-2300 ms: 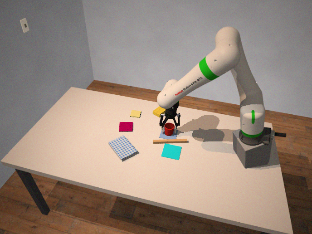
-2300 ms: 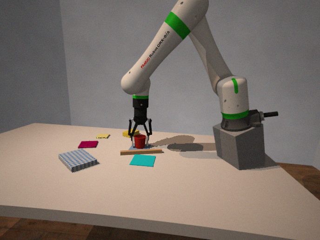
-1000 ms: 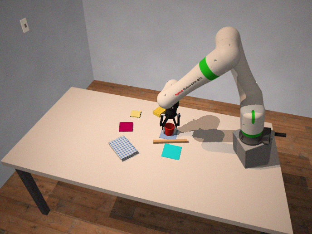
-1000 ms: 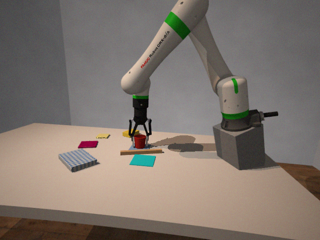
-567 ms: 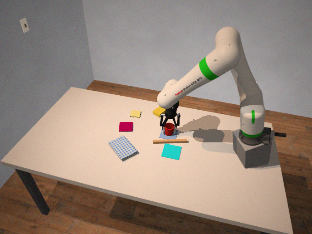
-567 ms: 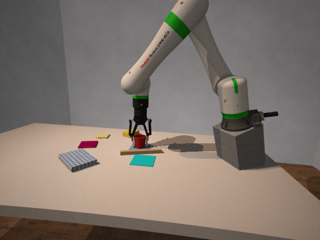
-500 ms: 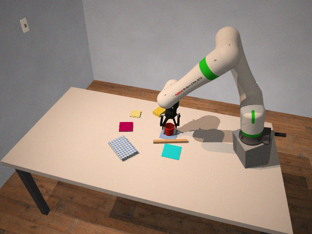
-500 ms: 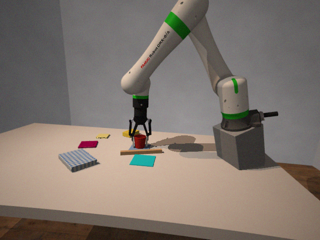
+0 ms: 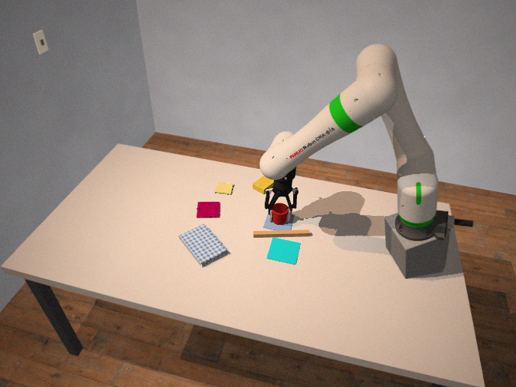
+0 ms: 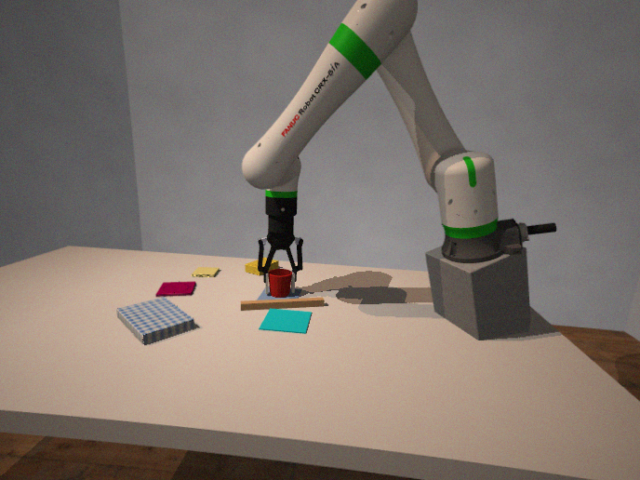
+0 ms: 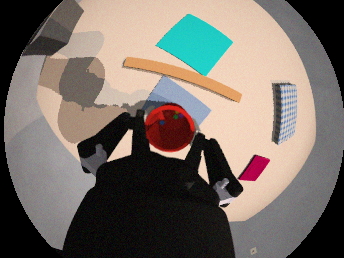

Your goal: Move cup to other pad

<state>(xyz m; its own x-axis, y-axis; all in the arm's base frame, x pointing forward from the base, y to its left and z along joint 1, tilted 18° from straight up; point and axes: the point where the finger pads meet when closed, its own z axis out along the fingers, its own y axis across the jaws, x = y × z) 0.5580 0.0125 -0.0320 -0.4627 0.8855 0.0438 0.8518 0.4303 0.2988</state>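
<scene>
Now: hand 2 cm above the red cup. From my hand the other things lie so: wooden rail 4 cm behind, 8 cm to the left, 4 cm below; cyan pad 8 cm behind, 15 cm to the left, 5 cm below.
</scene>
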